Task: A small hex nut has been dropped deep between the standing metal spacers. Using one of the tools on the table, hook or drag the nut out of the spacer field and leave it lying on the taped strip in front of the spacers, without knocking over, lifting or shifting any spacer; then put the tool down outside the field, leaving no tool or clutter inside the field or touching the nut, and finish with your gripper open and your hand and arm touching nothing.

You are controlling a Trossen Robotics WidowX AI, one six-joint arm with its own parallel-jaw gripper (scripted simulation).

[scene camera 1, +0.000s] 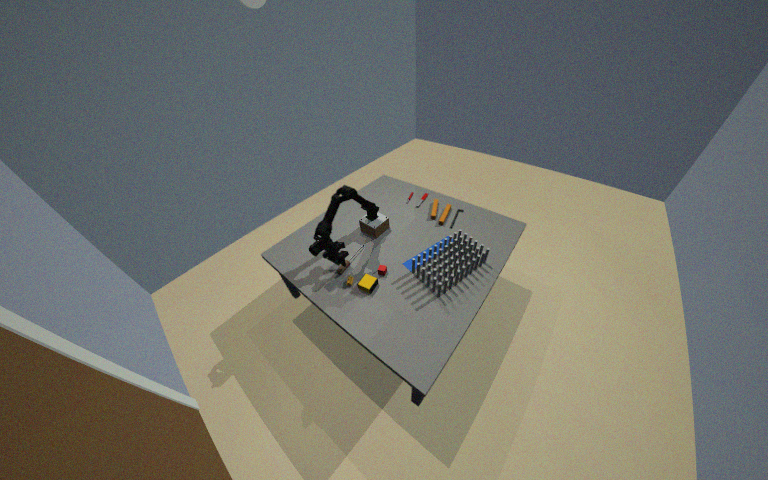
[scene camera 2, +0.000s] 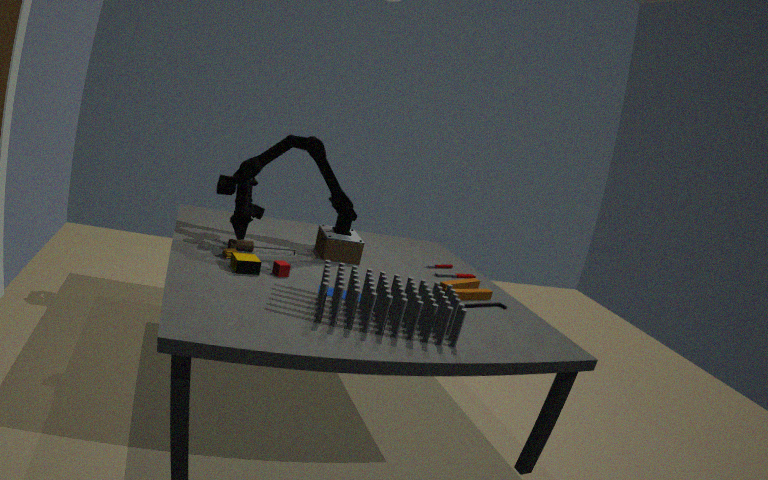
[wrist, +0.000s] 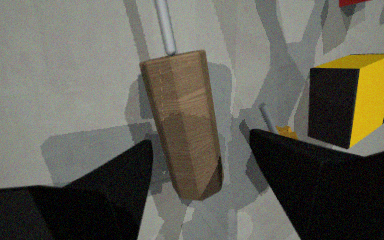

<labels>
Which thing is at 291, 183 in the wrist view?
The gripper.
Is the gripper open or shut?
Open.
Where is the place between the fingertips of the gripper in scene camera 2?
At 240, 240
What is the gripper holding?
Nothing.
</labels>
